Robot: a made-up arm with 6 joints. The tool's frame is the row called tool.
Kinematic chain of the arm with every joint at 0, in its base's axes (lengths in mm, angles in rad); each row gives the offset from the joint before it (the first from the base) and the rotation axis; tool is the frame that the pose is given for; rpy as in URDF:
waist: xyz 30 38 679 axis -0.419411 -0.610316 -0.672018
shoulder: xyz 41 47 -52 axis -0.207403 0.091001 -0.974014
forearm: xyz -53 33 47 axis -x
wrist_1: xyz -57 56 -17 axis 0.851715 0.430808 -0.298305
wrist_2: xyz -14 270 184 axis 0.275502 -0.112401 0.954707
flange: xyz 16 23 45 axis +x
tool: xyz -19 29 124 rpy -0.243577 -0.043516 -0.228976
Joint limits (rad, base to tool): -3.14..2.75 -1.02..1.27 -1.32..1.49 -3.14..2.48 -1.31..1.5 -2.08..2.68
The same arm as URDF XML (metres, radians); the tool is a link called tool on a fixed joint. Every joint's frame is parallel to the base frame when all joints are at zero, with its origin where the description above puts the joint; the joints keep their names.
<robot name="arm">
  <link name="base_link"/>
  <link name="link1"/>
  <link name="link2"/>
  <link name="link3"/>
  <link name="link4"/>
  <link name="link5"/>
  <link name="link6"/>
  <link name="tool"/>
  <joint name="waist" type="revolute">
    <parent link="base_link"/>
    <child link="link1"/>
    <origin xyz="0.03 0.038 0.679"/>
    <axis xyz="-0.419411 -0.610316 -0.672018"/>
    <limit lower="-3.14" upper="2.75"/>
  </joint>
  <joint name="shoulder" type="revolute">
    <parent link="link1"/>
    <child link="link2"/>
    <origin xyz="0.041 0.047 -0.052"/>
    <axis xyz="-0.207403 0.091001 -0.974014"/>
    <limit lower="-1.02" upper="1.27"/>
  </joint>
  <joint name="forearm" type="revolute">
    <parent link="link2"/>
    <child link="link3"/>
    <origin xyz="-0.053 0.033 0.047"/>
    <axis xyz="-1 0 0"/>
    <limit lower="-1.32" upper="1.49"/>
  </joint>
  <joint name="wrist_1" type="revolute">
    <parent link="link3"/>
    <child link="link4"/>
    <origin xyz="-0.057 0.056 -0.017"/>
    <axis xyz="0.851715 0.430808 -0.298305"/>
    <limit lower="-3.14" upper="2.48"/>
  </joint>
  <joint name="wrist_2" type="revolute">
    <parent link="link4"/>
    <child link="link5"/>
    <origin xyz="-0.014 0.27 0.184"/>
    <axis xyz="0.275502 -0.112401 0.954707"/>
    <limit lower="-1.31" upper="1.5"/>
  </joint>
  <joint name="flange" type="revolute">
    <parent link="link5"/>
    <child link="link6"/>
    <origin xyz="0.016 0.023 0.045"/>
    <axis xyz="1 0 0"/>
    <limit lower="-2.08" upper="2.68"/>
  </joint>
  <joint name="tool_joint" type="fixed">
    <parent link="link6"/>
    <child link="tool"/>
    <origin xyz="-0.019 0.029 0.124" rpy="-0.2436 -0.0435 -0.229"/>
  </joint>
</robot>

